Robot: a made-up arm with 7 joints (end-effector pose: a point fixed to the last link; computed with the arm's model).
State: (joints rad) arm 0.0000 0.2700 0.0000 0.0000 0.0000 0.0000 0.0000
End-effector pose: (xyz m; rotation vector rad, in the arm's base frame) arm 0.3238 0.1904 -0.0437 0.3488 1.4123 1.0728
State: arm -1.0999 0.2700 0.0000 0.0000 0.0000 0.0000 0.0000
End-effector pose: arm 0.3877 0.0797 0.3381 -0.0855 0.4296 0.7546
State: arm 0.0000 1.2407 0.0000 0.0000 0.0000 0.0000 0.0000
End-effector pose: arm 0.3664 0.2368 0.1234 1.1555 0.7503 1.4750
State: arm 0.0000 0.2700 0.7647 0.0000 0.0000 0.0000 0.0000
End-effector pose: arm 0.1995 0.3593 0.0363 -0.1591 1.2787 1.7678
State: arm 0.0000 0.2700 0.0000 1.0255 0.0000 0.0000 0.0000
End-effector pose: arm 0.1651 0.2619 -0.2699 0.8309 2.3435 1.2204
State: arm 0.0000 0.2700 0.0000 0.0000 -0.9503 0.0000 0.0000
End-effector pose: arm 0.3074 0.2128 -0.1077 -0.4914 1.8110 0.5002
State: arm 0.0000 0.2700 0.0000 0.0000 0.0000 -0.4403 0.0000
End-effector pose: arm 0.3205 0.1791 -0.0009 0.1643 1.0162 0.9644
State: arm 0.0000 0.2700 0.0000 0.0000 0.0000 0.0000 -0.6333
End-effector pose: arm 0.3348 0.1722 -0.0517 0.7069 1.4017 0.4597
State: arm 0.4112 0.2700 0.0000 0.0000 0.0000 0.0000 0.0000
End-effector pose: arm 0.1993 0.2243 -0.1338 0.5300 1.7843 1.1558
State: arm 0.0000 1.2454 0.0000 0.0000 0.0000 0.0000 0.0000
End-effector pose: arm 0.3667 0.2366 0.1242 1.1592 0.7465 1.4764
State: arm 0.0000 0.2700 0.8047 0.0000 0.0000 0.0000 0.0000
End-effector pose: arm 0.1896 0.3648 0.0404 -0.1878 1.2670 1.8022
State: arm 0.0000 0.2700 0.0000 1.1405 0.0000 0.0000 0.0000
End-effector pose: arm 0.1345 0.2673 -0.2822 0.8906 2.4484 1.2252
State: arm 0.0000 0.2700 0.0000 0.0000 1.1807 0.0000 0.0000
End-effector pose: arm 0.3275 0.1069 -0.0291 1.3179 0.5753 1.5339
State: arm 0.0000 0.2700 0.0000 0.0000 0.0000 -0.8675 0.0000
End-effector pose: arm 0.2996 0.1707 0.0358 -0.0039 0.6347 0.8387
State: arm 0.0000 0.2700 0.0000 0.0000 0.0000 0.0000 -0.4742
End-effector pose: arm 0.3332 0.1774 -0.0498 0.6225 1.4141 0.6160
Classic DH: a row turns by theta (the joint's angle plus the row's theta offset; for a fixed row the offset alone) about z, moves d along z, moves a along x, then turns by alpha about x. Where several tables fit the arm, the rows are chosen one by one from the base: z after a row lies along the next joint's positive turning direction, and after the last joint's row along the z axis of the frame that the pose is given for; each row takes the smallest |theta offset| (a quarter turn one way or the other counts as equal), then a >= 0, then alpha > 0; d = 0 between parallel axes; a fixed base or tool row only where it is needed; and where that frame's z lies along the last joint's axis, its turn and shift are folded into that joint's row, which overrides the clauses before.
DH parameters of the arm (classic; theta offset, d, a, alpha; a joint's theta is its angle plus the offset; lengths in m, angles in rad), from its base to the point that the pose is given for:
base (fixed): -0.071 0.1635 0.0221 -1.3004
joint 1: -1.3111 0.0509 -0.0103 -1.5708
joint 2: 1.2915 0.0556 -0.0137 1.5708
joint 3: 1.5708 -0.2102 0.001 -1.5708
joint 4: -1.5708 0.021 0.0086 -1.5708
joint 5: 0 0.1858 0.029 1.5708
joint 6: 1.5708 0.0369 0.0787 1.5708
joint 7: -1.0408 -0.001 -0.0135 -1.2669
tool (fixed): 2.0956 0.0356 0 0

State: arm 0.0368 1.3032 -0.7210 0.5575 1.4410 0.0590 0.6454
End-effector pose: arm 0.2014 0.2763 -0.1304 2.2398 -0.7227 0.8138
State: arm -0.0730 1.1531 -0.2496 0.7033 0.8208 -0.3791 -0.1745
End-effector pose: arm 0.3248 0.3070 -0.0623 2.2980 0.6655 1.0844
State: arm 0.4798 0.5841 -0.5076 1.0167 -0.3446 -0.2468 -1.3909
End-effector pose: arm -0.0471 0.2772 -0.2739 0.9250 2.5565 -0.8601
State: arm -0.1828 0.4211 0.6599 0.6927 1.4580 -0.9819 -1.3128
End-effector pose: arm 0.3017 0.2266 -0.1289 2.3152 1.0612 -0.0746
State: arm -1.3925 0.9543 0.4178 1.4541 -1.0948 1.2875 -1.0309
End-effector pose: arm 0.4012 0.2978 0.1300 -0.4922 1.5850 -0.9750
